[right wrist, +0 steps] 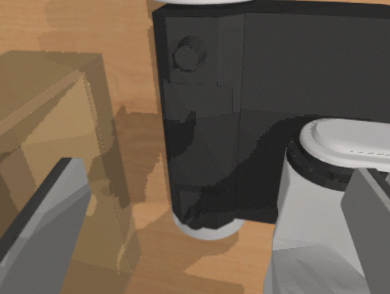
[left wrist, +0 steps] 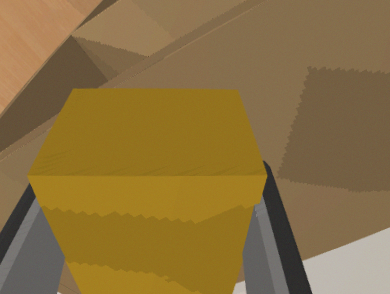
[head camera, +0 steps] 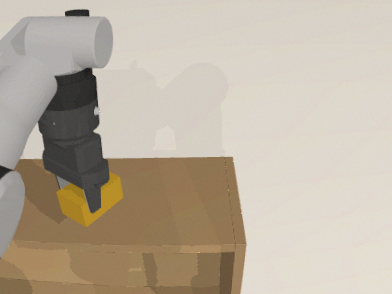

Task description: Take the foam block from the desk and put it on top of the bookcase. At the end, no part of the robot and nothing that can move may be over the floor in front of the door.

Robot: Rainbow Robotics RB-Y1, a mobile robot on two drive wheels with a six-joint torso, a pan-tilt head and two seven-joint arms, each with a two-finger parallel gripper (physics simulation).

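Places are measured from the robot's base along level axes (x ahead, y left, z up), in millimetres.
Pixels of known places: left gripper, fingertip midpoint: (left wrist: 155,178) (head camera: 81,202); right gripper, fingertip midpoint: (right wrist: 217,181).
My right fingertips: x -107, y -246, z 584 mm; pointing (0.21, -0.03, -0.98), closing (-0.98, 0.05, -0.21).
Observation:
Ahead of a thing's pixels: the offset from my right fingertips to its top centre. "spot": to the spot under its first point. Level surfaces: height alone.
The yellow foam block {dx +420, dy +412, dz +595 mm} (head camera: 74,207) (left wrist: 150,135) is between the fingers of my left gripper (head camera: 78,197) (left wrist: 155,178), which is shut on it. In the head view the block is over the left part of the brown bookcase top {dz +477 mm} (head camera: 200,200) (left wrist: 250,65), inside its front edge. A dark shadow lies apart from the block, so it seems to hang above the top; the height is hard to tell. My right gripper (right wrist: 217,181) is open and empty, low beside the robot's base. The desk and the door do not show.
A brown wooden piece {spot: dx +394, dy +164, dz -368 mm} (right wrist: 50,95), seemingly the bookcase, stands at the left in the right wrist view. The robot's black base (right wrist: 200,140) and a white body part {spot: dx -84, dy +194, dz -176 mm} (right wrist: 315,220) are beside it, over the wooden floor {dz -583 mm} (right wrist: 215,270). A pale wall (head camera: 310,125) is behind the bookcase.

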